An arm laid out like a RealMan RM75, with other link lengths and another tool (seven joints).
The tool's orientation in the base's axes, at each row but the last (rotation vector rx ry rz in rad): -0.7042 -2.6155 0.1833; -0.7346 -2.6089 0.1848; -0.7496 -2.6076 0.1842; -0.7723 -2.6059 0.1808
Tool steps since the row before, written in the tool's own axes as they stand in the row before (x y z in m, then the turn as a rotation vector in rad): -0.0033 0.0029 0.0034 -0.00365 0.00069 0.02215; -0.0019 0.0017 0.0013 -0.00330 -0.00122 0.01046; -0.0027 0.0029 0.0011 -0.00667 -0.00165 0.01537; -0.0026 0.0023 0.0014 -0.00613 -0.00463 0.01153
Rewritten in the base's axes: 0.0024 0.0008 -0.0049 -0.00641 -0.00162 -0.02146; 0.0017 0.0004 -0.0023 -0.00253 -0.00291 -0.01034; 0.0030 0.0010 -0.0026 -0.00226 -0.00513 -0.01588; 0.0025 0.0005 -0.0027 -0.00251 -0.00730 -0.01150
